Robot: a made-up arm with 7 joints.
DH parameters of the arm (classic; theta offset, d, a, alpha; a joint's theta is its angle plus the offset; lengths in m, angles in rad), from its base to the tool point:
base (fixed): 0 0 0 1.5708
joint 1: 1.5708 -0.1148 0 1.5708
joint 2: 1.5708 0 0 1.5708
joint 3: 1.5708 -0.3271 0 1.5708
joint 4: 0 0 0 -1.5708
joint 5: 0 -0.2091 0 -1.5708
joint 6: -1.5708 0 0 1.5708
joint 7: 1.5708 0 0 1.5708
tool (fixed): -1.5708 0 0 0
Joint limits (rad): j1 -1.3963..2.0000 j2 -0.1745..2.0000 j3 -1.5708..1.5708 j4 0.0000..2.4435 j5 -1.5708..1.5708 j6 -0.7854..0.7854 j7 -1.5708..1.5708
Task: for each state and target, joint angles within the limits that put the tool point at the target. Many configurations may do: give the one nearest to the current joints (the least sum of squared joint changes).
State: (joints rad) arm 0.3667 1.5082 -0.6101 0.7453 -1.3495 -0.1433 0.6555
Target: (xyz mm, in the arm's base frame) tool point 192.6 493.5 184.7
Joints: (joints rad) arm -0.0456 2.0000 0.0983 1.0847 -1.3495 -0.1433 0.6555
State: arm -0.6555 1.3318 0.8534 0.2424 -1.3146 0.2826 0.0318
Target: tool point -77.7 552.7 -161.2
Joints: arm -0.9899 0.9026 1.0226 1.0073 -1.3146 0.2826 0.0318
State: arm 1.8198 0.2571 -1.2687 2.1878 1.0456 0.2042 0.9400
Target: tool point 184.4 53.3 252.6
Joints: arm 2.0000 0.2266 -0.6701 1.9381 1.0456 0.2042 0.9400
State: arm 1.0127 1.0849 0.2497 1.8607 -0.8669 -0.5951 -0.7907
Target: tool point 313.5 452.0 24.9
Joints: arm 1.0228 0.8611 0.1429 1.1013 -0.8669 -0.5951 -0.7907
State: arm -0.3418 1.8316 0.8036 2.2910 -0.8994 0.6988 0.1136
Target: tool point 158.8 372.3 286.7
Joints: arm -0.1558 2.0000 0.9940 1.4018 -0.8994 0.6988 0.1136
